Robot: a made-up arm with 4 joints.
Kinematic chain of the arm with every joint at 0, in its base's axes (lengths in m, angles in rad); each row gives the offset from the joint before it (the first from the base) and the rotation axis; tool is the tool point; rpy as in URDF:
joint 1: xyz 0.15 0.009 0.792 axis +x
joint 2: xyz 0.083 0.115 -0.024 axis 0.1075 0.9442 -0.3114
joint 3: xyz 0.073 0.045 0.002 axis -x
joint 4: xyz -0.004 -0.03 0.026 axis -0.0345 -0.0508 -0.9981
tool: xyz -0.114 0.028 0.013 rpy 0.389 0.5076 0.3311
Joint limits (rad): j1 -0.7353..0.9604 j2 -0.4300..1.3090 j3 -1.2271..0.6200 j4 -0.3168..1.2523
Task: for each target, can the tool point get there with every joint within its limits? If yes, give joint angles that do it. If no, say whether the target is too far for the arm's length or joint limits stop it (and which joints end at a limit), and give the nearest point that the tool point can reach.
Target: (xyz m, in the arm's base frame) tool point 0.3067 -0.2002 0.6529
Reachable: no: joint limits stop it (at a limit: joint 1, joint 2, joint 3, joint 4) | nearest point 0.3502 0.0568 0.6766 | short by 0.262 m
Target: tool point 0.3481 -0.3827 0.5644
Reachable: no: too far | nearest point 0.3502 0.0568 0.6766 | short by 0.454 m
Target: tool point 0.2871 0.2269 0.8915
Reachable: yes | joints 0.5369 0.5737 0.2568 0.9746
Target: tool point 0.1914 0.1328 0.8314
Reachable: yes | joints 0.2587 0.1180 -0.8556 -0.0087
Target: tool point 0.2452 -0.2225 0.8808
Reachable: no: joint limits stop it (at a limit: joint 1, joint 4) | nearest point 0.2428 0.0464 0.9093 | short by 0.270 m
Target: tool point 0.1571 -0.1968 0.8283
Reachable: no: joint limits stop it (at a limit: joint 1, joint 4) | nearest point 0.2138 0.0511 0.9031 | short by 0.265 m
